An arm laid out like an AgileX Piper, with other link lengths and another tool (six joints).
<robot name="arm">
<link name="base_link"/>
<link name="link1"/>
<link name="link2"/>
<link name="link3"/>
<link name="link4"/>
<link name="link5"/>
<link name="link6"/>
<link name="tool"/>
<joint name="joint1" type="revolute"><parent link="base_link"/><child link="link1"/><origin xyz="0 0 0.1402" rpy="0 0 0"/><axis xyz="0 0 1"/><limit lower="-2.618" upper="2.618"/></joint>
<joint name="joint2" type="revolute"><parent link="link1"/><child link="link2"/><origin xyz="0 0 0" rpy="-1.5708 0 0"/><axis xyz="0 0 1"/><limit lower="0" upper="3.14"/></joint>
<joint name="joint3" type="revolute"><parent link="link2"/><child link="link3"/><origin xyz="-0.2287 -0.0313 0" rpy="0 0 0"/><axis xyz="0 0 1"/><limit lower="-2.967" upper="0"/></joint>
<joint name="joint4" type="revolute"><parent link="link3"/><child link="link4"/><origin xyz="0.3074 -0.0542 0" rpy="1.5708 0 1.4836"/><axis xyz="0 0 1"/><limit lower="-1.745" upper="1.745"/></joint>
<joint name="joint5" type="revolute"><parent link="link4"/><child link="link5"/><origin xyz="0 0 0" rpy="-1.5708 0 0"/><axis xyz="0 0 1"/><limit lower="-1.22" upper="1.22"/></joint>
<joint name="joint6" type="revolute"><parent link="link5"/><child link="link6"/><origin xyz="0 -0.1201 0" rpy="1.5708 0 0"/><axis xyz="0 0 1"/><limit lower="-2.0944" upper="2.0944"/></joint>
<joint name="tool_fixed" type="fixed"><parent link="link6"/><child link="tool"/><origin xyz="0.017 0.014 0.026" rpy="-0.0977 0 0.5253"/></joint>
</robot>
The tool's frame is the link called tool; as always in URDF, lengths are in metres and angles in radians.
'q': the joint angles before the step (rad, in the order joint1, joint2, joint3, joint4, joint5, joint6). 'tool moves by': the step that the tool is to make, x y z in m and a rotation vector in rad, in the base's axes. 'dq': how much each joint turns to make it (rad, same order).
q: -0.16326 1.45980 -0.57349 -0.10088 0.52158 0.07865
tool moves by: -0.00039 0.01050 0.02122 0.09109 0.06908 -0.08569
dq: 0.00001 -0.03397 -0.05354 0.11485 0.17050 0.00188
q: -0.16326 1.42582 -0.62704 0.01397 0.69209 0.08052
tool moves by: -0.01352 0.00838 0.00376 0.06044 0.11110 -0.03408
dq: 0.00001 -0.00010 -0.01164 0.04954 0.13112 0.00590
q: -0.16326 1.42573 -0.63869 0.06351 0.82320 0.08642
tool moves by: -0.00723 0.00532 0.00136 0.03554 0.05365 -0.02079
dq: 0.00001 0.00002 -0.00002 0.03045 0.05862 0.00473
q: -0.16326 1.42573 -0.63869 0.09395 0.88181 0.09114
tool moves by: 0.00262 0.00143 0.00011 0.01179 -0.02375 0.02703
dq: 0.00000 0.00001 0.00001 0.02192 -0.01821 -0.04274
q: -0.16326 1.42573 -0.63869 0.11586 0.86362 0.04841
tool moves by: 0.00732 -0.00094 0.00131 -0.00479 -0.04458 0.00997
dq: 0.00001 0.00001 -0.00668 0.00773 -0.03672 -0.01836
